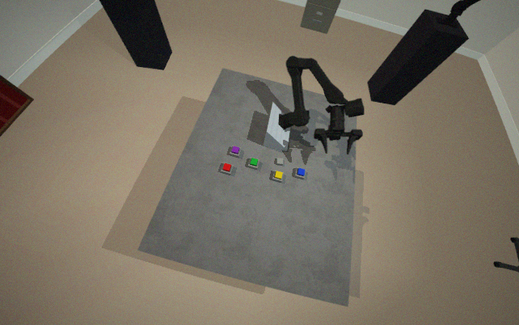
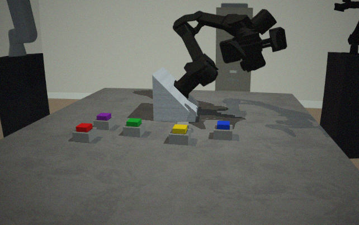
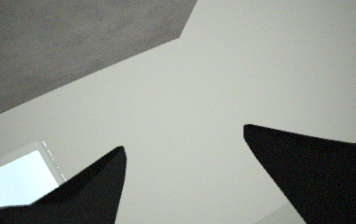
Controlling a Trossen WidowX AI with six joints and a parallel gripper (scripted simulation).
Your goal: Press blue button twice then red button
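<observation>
My gripper tip is now 3 cm short of the blue button, 9 cm to the left of it and 18 cm above it. From my gripper tip the other things lie so: green button (1 cm ahead, 33 cm to the right, 18 cm below); then small grey block (2 cm behind, 20 cm to the right, 21 cm below); then yellow button (6 cm ahead, 21 cm to the right, 18 cm below).
</observation>
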